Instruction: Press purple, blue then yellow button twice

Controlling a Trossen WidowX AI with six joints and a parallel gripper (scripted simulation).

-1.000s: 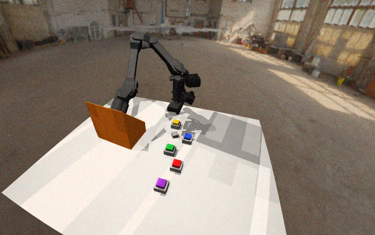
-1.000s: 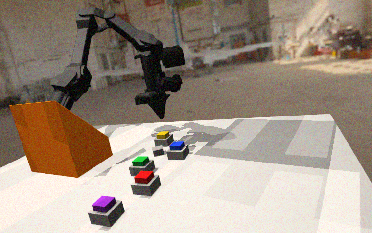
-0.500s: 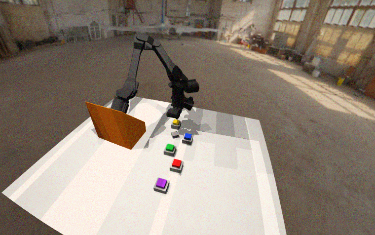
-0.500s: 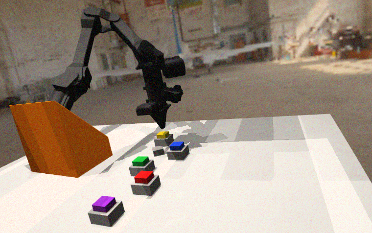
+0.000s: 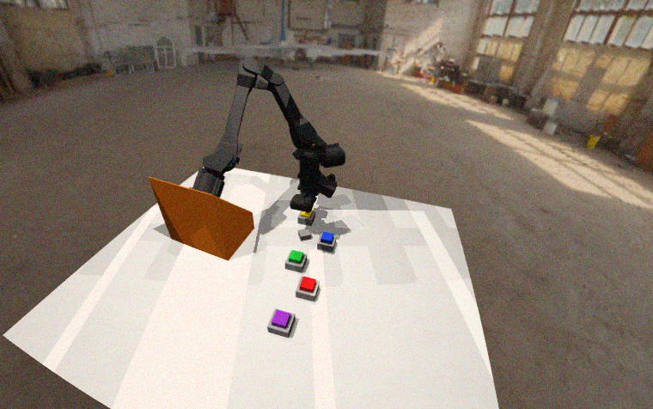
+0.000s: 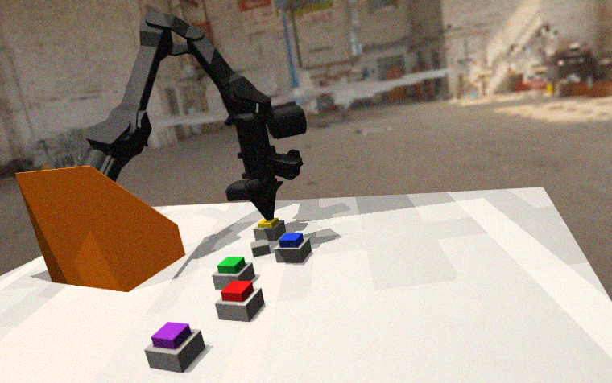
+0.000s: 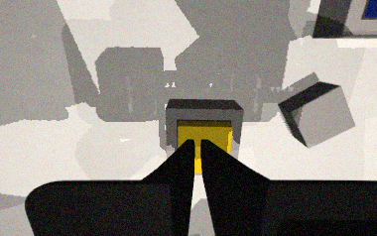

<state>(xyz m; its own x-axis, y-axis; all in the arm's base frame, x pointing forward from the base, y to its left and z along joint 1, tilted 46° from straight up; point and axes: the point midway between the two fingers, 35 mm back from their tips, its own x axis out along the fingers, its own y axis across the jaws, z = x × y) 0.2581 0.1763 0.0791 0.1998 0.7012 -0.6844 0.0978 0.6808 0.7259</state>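
The yellow button lies 1 cm below my gripper tip. Also, from my gripper tip: small grey block: 8 cm to the right, 2 cm below; then green button: 20 cm to the right; then blue button: 8 cm ahead, 11 cm to the right.
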